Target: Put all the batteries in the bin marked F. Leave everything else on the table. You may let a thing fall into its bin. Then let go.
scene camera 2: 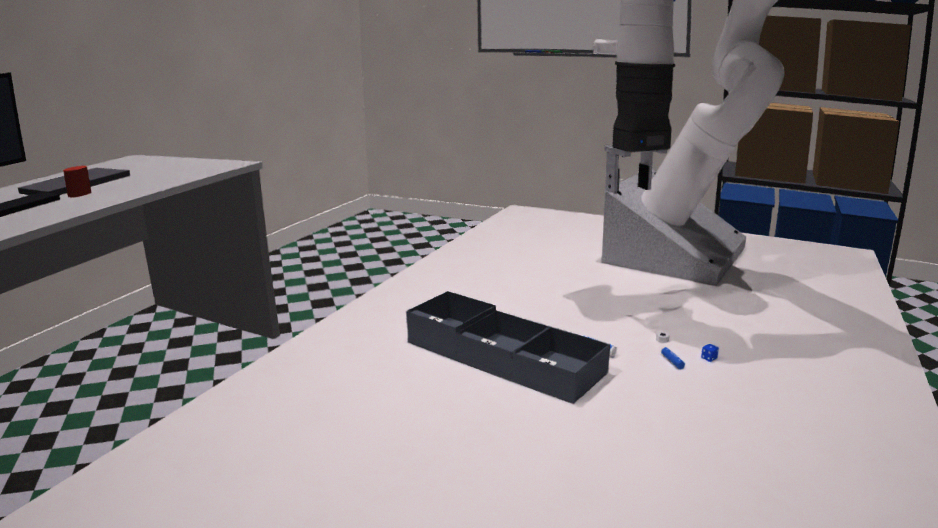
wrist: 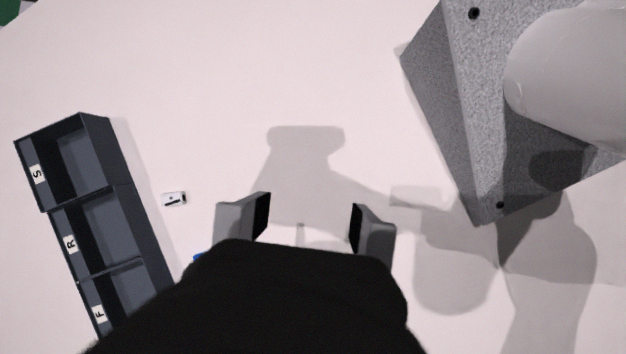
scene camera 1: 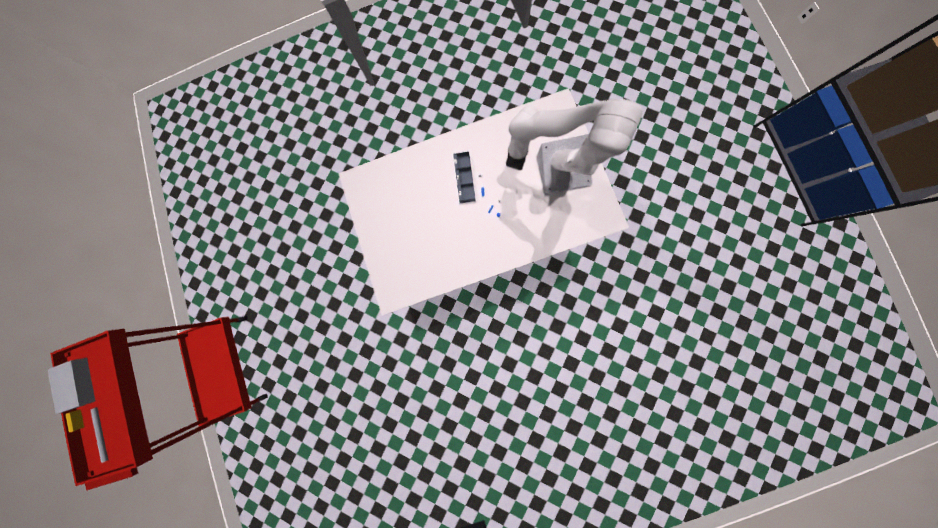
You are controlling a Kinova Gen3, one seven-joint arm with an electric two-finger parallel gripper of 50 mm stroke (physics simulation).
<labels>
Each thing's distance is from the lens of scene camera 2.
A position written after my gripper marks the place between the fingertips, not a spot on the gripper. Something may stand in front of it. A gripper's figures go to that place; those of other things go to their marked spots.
my gripper (scene camera 2: 628,190): 91 cm
dark three-compartment bin tray (scene camera 2: 564,365): 71 cm
</labels>
